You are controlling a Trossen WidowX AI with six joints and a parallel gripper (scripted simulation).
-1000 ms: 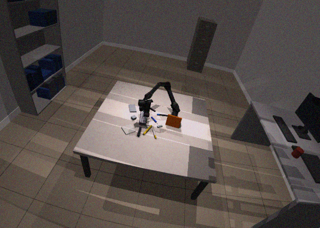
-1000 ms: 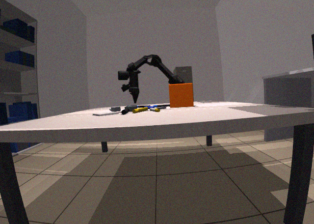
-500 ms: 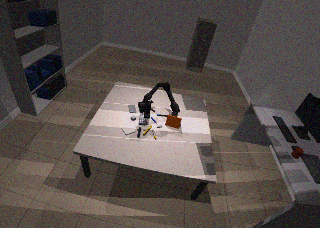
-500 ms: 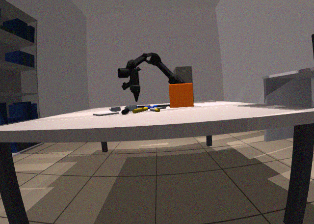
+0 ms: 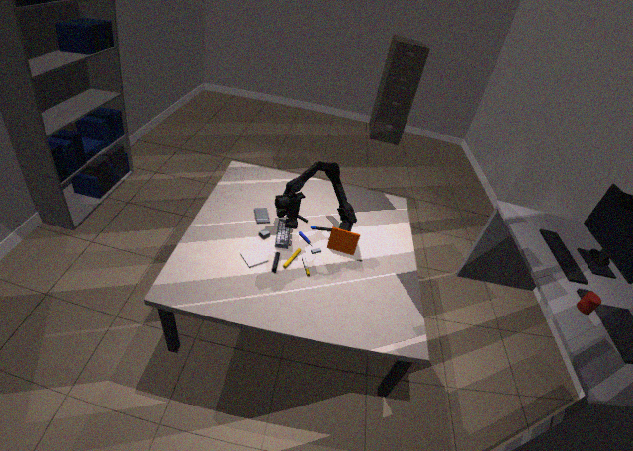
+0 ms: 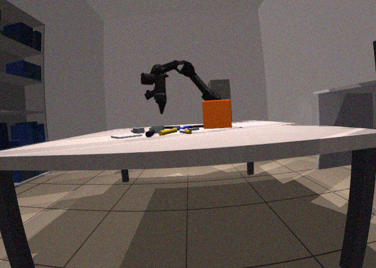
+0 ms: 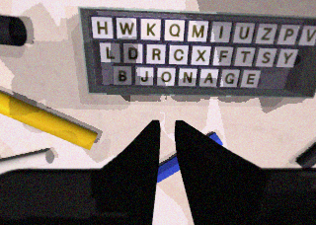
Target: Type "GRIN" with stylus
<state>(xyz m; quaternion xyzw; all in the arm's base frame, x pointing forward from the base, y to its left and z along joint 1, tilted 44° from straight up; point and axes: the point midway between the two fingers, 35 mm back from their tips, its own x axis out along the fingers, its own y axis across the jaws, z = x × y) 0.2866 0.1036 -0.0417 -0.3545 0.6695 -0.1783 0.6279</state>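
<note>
The blue stylus lies 100 mm behind my gripper tip, 40 mm to the right of it and 90 mm below it. The rest, counted from my gripper tip: yellow marker: 70 mm behind, 130 mm to the left, 90 mm below; black marker: 190 mm to the left, 80 mm below; grey stylus tip: 130 mm behind, 20 mm to the right, 90 mm below.
</note>
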